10 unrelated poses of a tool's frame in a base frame.
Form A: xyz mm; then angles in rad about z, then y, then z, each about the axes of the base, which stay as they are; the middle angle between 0 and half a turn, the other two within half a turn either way.
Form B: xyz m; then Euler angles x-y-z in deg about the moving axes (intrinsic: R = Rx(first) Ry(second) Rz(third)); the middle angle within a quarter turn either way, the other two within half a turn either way. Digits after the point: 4 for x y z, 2 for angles.
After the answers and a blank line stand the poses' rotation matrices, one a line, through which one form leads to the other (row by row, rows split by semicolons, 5 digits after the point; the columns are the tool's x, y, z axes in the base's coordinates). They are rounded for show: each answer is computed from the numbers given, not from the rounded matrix.
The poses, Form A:
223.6 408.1 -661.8 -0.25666 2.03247 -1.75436
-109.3 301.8 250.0 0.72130 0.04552 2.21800
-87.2 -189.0 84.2 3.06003 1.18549 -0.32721
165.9 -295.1 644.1 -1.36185 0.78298 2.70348
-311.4 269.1 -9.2 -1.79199 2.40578 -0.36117
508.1 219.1 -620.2 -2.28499 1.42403 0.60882
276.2 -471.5 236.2 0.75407 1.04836 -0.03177
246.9 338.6 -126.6 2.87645 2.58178 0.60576
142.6 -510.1 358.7 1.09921 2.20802 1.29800
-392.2 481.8 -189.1 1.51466 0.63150 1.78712
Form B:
0.2236 0.4081 -0.6618 116.84 -9.41 -99.98
-0.1093 0.3018 0.2500 -2.08 -1.57 168.38
-0.0872 -0.1890 0.0842 38.40 61.34 133.24
0.1659 -0.2951 0.6441 -22.89 -39.70 68.51
-0.3114 0.2691 -0.0092 162.26 38.89 104.33
0.5081 0.2191 -0.6202 -75.51 54.24 -52.77
0.2762 -0.4715 0.2362 3.16 60.02 39.56
0.2469 0.3386 -0.1266 -160.36 25.88 -54.45
0.1426 -0.5101 0.3587 -127.55 12.51 162.43
-0.3922 0.4818 -0.1891 -35.54 -7.28 -173.16

-0.17094 0.97163 -0.16342; 0.46995 -0.06538 -0.88027; -0.86598 -0.22728 -0.44545
-0.97914 -0.20133 -0.02744; 0.20030 -0.97906 0.03630; -0.03417 0.03005 0.99896
-0.32853 -0.34933 0.87752; 0.19754 -0.93395 -0.29784; 0.92360 0.07550 0.37584
0.28186 -0.71591 -0.63877; 0.94823 0.10632 0.29925; -0.14632 -0.69005 0.70881
-0.19262 -0.75409 0.62789; -0.97016 0.05033 -0.23718; 0.14726 -0.65484 -0.74129
0.35356 0.46525 0.81150; -0.67464 -0.47412 0.56575; 0.64797 -0.74750 0.14624
0.38528 -0.31829 0.86617; 0.67271 0.73939 -0.02753; -0.63168 0.59329 0.49899
0.52304 0.73203 0.43654; 0.68103 -0.66691 0.30236; 0.51247 0.13915 -0.84735
-0.93073 -0.29470 0.21655; -0.02028 0.63283 0.77403; -0.36514 0.71602 -0.59497
-0.98487 0.11817 -0.12671; -0.17007 -0.79913 0.57660; -0.03312 0.58943 0.80714

